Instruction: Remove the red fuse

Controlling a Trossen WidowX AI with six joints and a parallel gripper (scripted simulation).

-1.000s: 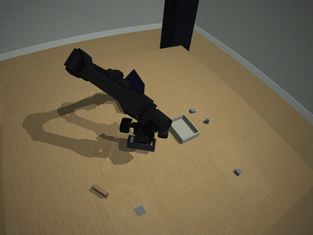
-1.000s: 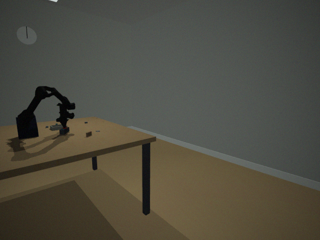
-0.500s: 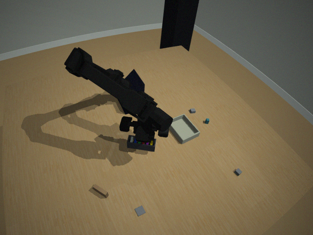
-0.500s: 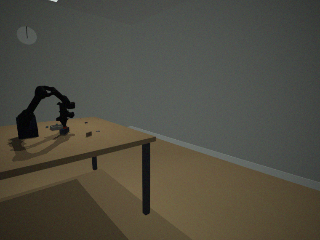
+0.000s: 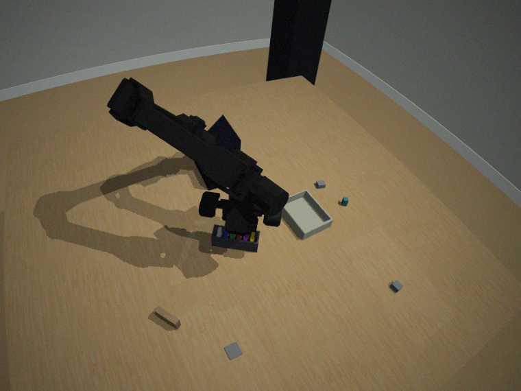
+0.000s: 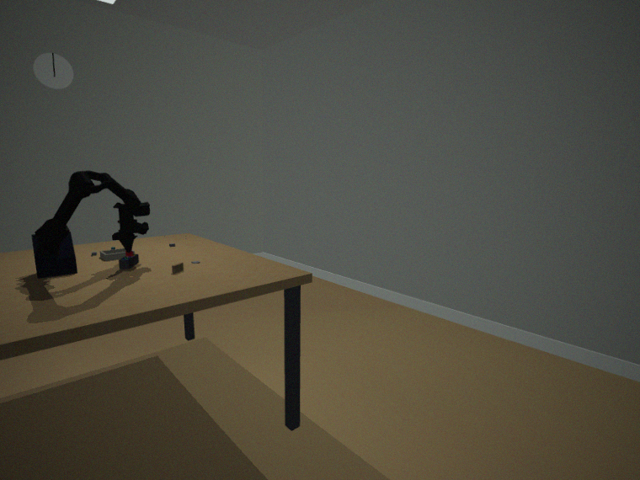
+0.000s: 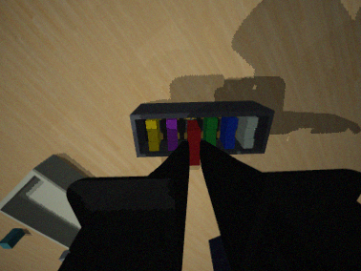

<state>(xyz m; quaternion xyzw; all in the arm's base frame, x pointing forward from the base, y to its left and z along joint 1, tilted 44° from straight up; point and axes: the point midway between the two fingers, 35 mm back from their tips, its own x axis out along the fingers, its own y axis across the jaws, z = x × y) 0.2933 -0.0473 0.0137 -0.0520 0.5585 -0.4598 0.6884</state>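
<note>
Right now the grey tray is 210 mm to the left of my gripper tip and 60 mm below it. Also, from my gripper tip: wooden block (240 mm to the right, 120 mm ahead, 40 mm below); then grey tile (250 mm ahead, 140 mm to the right, 60 mm below); then red fuse (10 mm below).
</note>
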